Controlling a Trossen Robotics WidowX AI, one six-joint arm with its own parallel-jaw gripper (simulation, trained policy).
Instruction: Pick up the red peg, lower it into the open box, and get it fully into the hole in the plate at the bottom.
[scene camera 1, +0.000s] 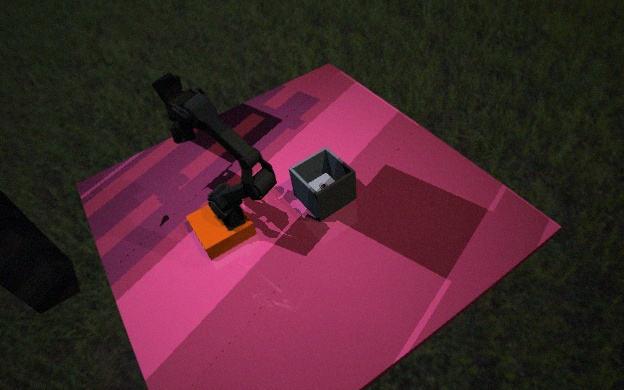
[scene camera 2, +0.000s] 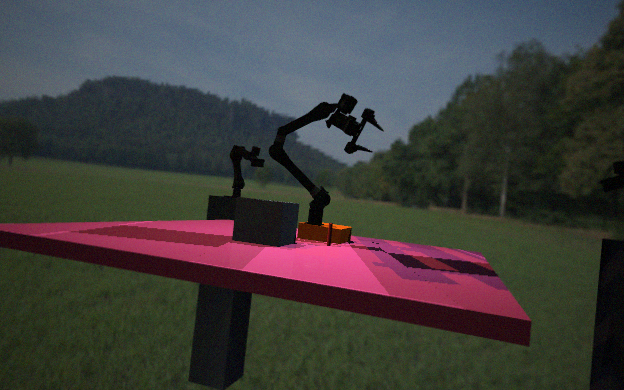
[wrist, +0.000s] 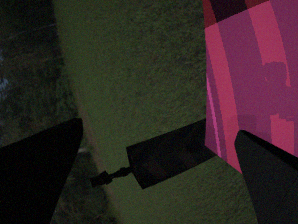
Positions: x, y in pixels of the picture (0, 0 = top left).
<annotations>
grey box: scene camera 1 322, 204; scene camera 2 274, 223; not seen in the wrist view (out of frame)
</annotations>
